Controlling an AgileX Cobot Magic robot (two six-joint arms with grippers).
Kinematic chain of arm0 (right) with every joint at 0, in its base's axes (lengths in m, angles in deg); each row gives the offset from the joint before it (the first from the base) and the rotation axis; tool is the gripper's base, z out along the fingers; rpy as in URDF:
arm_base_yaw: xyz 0 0 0.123 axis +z
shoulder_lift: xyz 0 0 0 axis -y
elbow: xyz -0.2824 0 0.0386 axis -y
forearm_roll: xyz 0.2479 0 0.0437 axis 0.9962 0 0.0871
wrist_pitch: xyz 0 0 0 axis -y
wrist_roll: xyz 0.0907 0 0.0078 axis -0.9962 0 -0.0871
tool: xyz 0 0 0 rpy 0 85 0
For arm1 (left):
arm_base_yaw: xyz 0 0 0.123 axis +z
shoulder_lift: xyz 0 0 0 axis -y
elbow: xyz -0.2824 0 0.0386 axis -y
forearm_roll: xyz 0.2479 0 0.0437 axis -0.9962 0 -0.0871
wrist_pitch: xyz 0 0 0 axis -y
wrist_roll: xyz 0.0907 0 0.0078 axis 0.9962 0 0.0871
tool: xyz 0 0 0 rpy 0 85 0
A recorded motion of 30 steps. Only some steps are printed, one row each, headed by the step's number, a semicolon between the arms.
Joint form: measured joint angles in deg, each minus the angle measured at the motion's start. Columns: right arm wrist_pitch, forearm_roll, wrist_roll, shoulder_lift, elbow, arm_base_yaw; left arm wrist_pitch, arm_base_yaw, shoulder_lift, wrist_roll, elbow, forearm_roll.
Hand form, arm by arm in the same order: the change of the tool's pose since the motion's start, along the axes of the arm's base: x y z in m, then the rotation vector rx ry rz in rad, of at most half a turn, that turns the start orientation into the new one. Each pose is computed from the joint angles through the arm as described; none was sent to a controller.
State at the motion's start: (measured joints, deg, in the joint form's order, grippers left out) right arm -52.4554 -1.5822 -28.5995 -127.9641 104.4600 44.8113; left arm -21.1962 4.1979 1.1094 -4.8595 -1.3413 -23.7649
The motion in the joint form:
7: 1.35 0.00 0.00 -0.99 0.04 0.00; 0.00 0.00 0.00 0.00 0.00 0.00
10: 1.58 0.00 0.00 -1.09 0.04 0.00; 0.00 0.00 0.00 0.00 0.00 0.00
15: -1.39 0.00 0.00 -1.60 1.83 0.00; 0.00 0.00 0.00 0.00 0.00 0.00
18: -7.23 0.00 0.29 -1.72 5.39 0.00; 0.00 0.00 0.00 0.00 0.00 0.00
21: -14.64 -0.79 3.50 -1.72 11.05 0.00; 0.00 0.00 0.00 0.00 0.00 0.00
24: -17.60 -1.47 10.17 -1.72 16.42 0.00; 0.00 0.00 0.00 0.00 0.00 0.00
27: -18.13 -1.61 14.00 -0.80 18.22 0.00; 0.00 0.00 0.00 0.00 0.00 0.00
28: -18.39 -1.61 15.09 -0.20 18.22 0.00; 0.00 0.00 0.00 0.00 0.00 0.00
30: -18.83 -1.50 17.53 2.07 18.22 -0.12; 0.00 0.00 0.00 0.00 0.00 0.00
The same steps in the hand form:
7: 0.0021 0.0021 -0.0074 0.0051 -0.0048 0.0006; 0.0000 0.0000 0.0000 0.0000 0.0000 0.0000
10: 0.0024 0.0024 -0.0081 0.0067 -0.0064 0.0007; 0.0000 0.0000 0.0000 0.0000 0.0000 0.0000
15: 0.0028 0.0028 -0.0054 -0.0144 0.0142 -0.0006; 0.0000 0.0000 0.0000 0.0000 0.0000 0.0000
18: 0.0028 0.0025 0.0079 -0.0456 0.0424 0.0015; 0.0000 0.0000 0.0000 0.0000 0.0000 0.0000
21: 0.0039 0.0018 0.0319 -0.0896 0.0439 0.0533; 0.0000 0.0000 0.0000 0.0000 0.0000 0.0000
24: 0.0078 0.0041 0.0565 -0.0973 -0.0168 0.1619; 0.0000 0.0000 0.0000 0.0000 0.0000 0.0000
27: 0.0077 0.0037 0.0728 -0.0914 -0.0609 0.2231; 0.0000 0.0000 0.0000 0.0000 0.0000 0.0000
28: 0.0064 0.0025 0.0778 -0.0925 -0.0694 0.2406; 0.0000 0.0000 0.0000 0.0000 0.0000 0.0000
30: 0.0026 -0.0026 0.0966 -0.0827 -0.1023 0.2763; 0.0000 0.0000 0.0000 0.0000 0.0000 0.0000

